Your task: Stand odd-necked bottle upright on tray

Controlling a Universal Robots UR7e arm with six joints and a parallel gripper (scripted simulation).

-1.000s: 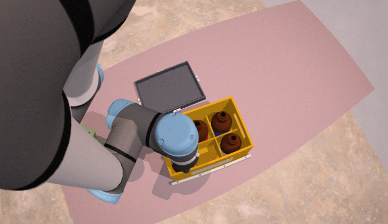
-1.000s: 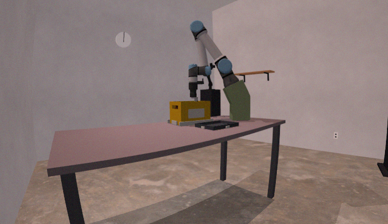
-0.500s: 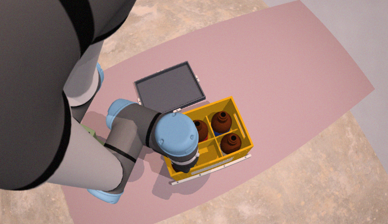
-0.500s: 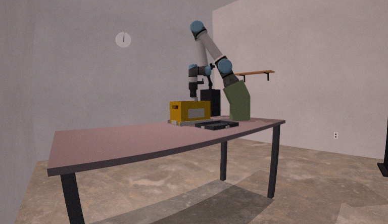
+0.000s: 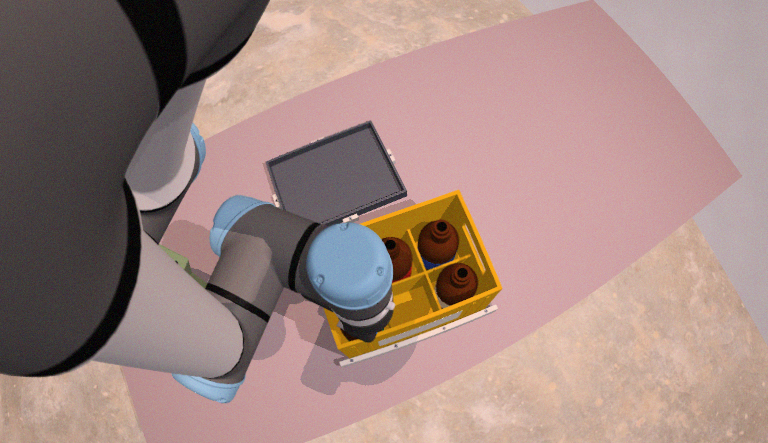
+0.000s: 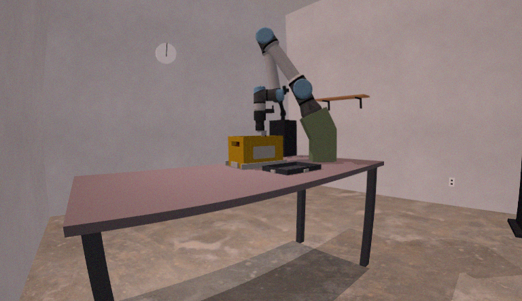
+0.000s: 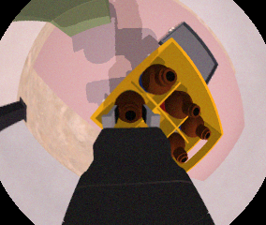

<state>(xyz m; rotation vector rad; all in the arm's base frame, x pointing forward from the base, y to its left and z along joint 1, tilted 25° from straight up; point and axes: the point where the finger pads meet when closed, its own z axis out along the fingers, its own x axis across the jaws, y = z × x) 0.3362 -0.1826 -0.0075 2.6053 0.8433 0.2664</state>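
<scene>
Now: hand 10 cm short of the crate, 3 cm to the right of it and 8 cm above it. Also, from my hand: glass bottle (18 cm ahead, 3 cm to the right, 7 cm below); then dark tray (11 cm ahead, 31 cm to the left, 15 cm below).
</scene>
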